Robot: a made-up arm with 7 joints.
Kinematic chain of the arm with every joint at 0, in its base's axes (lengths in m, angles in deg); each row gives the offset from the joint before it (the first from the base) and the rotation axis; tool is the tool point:
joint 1: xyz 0 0.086 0 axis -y
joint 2: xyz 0 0.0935 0 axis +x
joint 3: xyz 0 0 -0.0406 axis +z
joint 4: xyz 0 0 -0.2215 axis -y
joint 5: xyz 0 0 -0.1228 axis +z
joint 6: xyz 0 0 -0.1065 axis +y
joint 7: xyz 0 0 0 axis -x
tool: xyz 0 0 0
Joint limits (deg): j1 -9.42..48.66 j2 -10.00..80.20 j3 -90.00..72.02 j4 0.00..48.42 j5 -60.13..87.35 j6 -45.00..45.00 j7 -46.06..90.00
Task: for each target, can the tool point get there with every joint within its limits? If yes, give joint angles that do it. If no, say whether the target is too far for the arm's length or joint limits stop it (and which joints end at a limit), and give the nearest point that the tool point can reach.
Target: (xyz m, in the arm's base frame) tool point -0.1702 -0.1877 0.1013
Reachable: no: joint limits stop it (at a limit: joint 1, joint 2, joint 3, joint 4) | nearest point -0.0619 -0.0614 -0.3731 | short by 0.503 m
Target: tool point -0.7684 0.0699 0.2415
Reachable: no: too far | nearest point -0.0328 0.6155 0.0994 | short by 0.927 m
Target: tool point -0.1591 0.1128 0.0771
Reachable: no: joint limits stop it (at a limit: joint 1, joint 2, joint 3, joint 4) | nearest point -0.0619 -0.0614 -0.3731 | short by 0.492 m
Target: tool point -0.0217 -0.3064 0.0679
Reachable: no: joint limits stop it (at a limit: joint 1, joint 2, joint 4) | nearest point 0.2925 -0.0609 -0.2402 | short by 0.504 m
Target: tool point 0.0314 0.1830 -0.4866
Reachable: yes | joints 0.52 6.26 -61.44 14.26 -30.91 -7.17 -22.01
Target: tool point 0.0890 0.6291 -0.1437
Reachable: yes | joints 1.12 67.21 24.96 24.48 65.49 -32.66 72.79
